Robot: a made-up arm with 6 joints. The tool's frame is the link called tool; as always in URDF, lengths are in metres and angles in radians. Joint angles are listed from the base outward.
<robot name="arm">
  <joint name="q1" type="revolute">
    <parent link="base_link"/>
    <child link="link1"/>
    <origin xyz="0 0 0.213" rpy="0 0 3.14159"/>
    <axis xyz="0 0 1"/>
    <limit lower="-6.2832" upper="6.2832"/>
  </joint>
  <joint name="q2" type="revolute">
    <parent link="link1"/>
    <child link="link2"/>
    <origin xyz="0 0 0" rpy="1.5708 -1.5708 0"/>
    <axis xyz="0 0 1"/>
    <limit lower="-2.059" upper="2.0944"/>
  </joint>
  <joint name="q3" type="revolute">
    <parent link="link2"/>
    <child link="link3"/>
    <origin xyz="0.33 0.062 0" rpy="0 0 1.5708"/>
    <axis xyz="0 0 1"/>
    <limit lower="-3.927" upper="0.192"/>
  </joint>
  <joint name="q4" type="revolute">
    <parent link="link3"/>
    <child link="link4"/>
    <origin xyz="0.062 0.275 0" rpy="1.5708 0 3.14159"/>
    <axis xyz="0 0 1"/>
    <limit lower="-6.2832" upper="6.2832"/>
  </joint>
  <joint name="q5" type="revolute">
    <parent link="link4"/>
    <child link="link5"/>
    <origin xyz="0 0 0" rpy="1.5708 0 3.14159"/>
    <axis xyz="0 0 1"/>
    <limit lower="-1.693" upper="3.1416"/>
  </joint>
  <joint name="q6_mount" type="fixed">
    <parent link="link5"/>
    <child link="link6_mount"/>
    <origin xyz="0.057 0.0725 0"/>
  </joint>
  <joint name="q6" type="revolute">
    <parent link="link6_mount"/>
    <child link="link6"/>
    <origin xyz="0.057 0.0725 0" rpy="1.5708 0 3.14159"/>
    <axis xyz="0 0 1"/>
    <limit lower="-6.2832" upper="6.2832"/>
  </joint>
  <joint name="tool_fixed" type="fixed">
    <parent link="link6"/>
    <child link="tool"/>
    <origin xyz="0 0 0" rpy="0 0 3.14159"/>
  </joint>
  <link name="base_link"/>
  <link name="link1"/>
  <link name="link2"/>
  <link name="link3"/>
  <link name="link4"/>
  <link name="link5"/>
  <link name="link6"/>
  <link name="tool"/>
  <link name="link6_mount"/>
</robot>
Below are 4 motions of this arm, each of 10 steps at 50 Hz.
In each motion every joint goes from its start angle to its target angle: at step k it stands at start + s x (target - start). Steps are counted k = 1, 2, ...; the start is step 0. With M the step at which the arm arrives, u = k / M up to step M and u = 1 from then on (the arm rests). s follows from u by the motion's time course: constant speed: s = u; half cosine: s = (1 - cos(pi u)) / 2; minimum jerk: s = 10 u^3 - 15 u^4 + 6 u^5.
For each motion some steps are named. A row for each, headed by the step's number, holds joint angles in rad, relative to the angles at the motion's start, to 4 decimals.
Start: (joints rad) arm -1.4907 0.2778 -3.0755 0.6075 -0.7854 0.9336
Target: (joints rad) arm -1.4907 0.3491 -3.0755 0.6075 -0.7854 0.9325
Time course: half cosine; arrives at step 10
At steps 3, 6, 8, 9, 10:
3: 0.0000 0.0147 0.0000 0.0000 0.0000 -0.0002
6: 0.0000 0.0467 0.0000 0.0000 0.0000 -0.0007
8: 0.0000 0.0645 0.0000 0.0000 0.0000 -0.0010
9: 0.0000 0.0696 0.0000 0.0000 0.0000 -0.0011
10: 0.0000 0.0713 0.0000 0.0000 0.0000 -0.0011

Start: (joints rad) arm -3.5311 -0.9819 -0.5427 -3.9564 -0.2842 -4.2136
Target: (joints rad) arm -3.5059 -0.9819 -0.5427 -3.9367 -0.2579 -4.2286
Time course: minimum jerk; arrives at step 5
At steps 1, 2, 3, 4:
1: 0.0015 0.0000 0.0000 0.0011 0.0015 -0.0009
2: 0.0080 0.0000 0.0000 0.0063 0.0083 -0.0048
3: 0.0172 0.0000 0.0000 0.0134 0.0180 -0.0102
4: 0.0237 0.0000 0.0000 0.0186 0.0248 -0.0141

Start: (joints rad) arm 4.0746 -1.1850 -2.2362 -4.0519 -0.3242 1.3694
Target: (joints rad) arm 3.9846 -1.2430 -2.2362 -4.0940 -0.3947 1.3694
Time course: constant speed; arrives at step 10
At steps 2, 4, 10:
2: -0.0180 -0.0116 0.0000 -0.0084 -0.0141 0.0000
4: -0.0360 -0.0232 0.0000 -0.0168 -0.0282 0.0000
10: -0.0900 -0.0580 0.0000 -0.0421 -0.0705 0.0000

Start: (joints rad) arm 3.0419 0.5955 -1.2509 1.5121 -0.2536 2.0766
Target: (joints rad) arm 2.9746 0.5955 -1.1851 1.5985 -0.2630 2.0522
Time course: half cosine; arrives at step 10
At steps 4, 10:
4: -0.0233 0.0000 0.0227 0.0299 -0.0032 -0.0084
10: -0.0673 0.0000 0.0658 0.0864 -0.0094 -0.0244

